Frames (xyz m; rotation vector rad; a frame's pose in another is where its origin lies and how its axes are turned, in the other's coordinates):
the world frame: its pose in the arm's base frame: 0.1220 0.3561 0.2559 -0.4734 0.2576 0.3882
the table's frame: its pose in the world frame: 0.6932 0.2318 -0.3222 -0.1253 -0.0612 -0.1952
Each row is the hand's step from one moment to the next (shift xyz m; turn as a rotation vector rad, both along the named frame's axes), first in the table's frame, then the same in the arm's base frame.
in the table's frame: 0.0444 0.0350 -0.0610 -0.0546 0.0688 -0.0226
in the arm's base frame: 0.0311 0.0007 -0.0771 -0.0711 0.0324 -0.0460
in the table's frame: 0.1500 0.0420 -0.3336 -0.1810 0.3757 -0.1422
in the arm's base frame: 0.1175 -0.1319 -0.3230 -0.2759 0.1868 -0.2883
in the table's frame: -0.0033 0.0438 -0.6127 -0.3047 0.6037 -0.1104
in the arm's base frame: -0.0455 -0.3177 -0.5237 -0.4507 0.3656 -0.3642
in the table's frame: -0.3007 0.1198 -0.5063 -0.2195 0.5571 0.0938
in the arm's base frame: -0.3466 -0.2480 -0.4237 -0.3462 0.4607 -0.1877
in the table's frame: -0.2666 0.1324 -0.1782 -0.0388 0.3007 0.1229
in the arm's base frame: -0.2999 -0.0434 -0.1689 -0.1061 0.3042 -0.0569
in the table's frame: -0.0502 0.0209 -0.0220 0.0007 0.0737 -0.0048
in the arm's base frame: -0.0549 -0.0047 -0.0202 -0.0179 0.0563 -0.0444
